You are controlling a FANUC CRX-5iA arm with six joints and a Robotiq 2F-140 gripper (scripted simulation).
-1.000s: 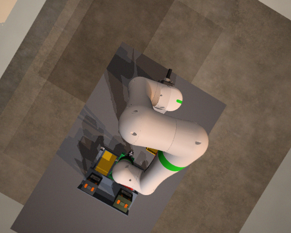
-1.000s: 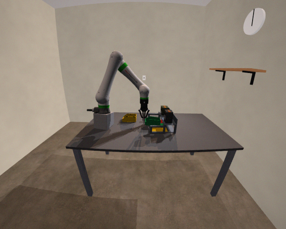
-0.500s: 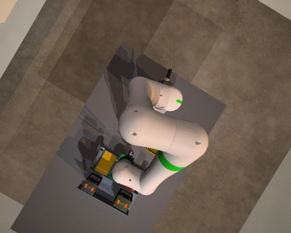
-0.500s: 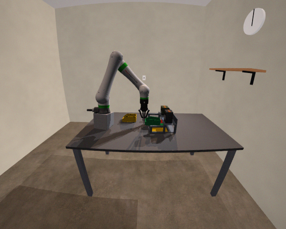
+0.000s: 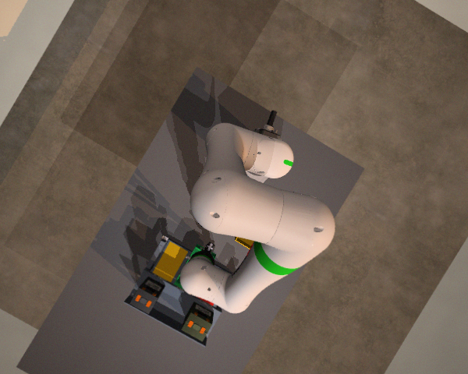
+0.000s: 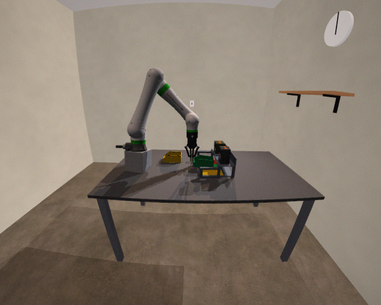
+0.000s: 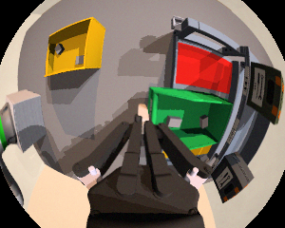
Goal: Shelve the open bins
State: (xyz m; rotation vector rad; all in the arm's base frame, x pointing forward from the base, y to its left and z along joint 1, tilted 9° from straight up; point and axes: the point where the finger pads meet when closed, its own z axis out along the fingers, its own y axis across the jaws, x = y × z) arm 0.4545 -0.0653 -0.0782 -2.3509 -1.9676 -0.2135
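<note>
My hand is 100 mm short of the green bin, 20 mm to the left of it and 10 mm above it. Round my hand: yellow-marked place 130 mm ahead, 140 mm to the right, 50 mm below; then red mark 170 mm ahead, 80 mm to the left, 50 mm below; then yellow bin 150 mm behind, 170 mm to the left, 20 mm below.
</note>
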